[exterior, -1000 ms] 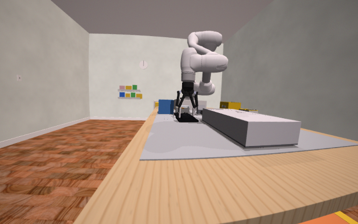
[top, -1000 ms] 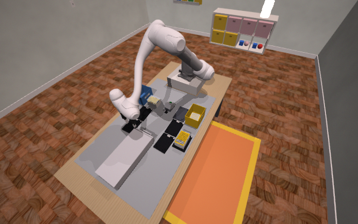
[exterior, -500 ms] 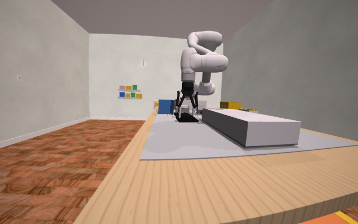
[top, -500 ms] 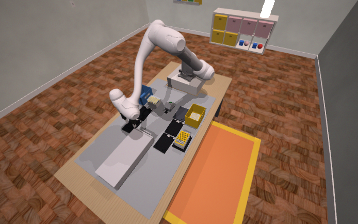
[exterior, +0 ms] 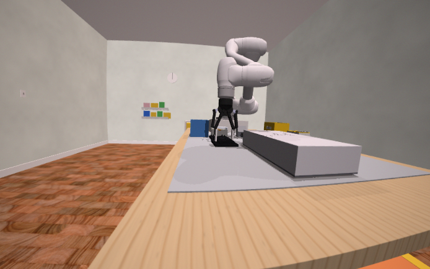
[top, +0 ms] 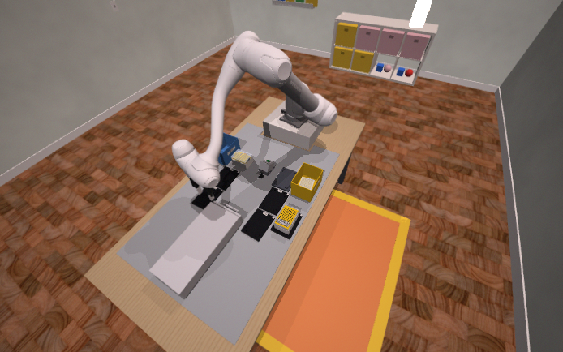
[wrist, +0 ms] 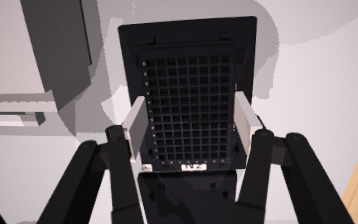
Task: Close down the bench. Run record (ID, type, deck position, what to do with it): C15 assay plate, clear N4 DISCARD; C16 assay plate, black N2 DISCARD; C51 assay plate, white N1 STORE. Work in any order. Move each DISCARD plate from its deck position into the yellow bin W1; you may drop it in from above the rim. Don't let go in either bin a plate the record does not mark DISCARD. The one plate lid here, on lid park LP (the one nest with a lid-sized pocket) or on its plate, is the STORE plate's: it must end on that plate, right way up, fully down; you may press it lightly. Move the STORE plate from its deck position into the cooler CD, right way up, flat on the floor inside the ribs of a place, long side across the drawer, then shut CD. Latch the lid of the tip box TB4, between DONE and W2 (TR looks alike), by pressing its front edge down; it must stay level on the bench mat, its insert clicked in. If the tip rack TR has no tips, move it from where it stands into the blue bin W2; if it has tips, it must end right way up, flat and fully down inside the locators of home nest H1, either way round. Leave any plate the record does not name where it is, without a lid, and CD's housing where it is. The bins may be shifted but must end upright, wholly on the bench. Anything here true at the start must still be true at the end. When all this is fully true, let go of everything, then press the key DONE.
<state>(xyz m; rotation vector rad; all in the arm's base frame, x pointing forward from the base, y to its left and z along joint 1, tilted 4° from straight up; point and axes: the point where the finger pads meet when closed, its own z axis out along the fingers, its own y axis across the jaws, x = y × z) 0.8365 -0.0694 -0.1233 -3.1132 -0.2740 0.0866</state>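
The black assay plate lies 20 mm below my hand. Also, from my hand: plate lid (210 mm to the left, 90 mm ahead, 10 mm below); then black nest N4 (170 mm behind, 40 mm below, 20 mm to the right); then white plate (210 mm to the left, 90 mm ahead, 20 mm below).
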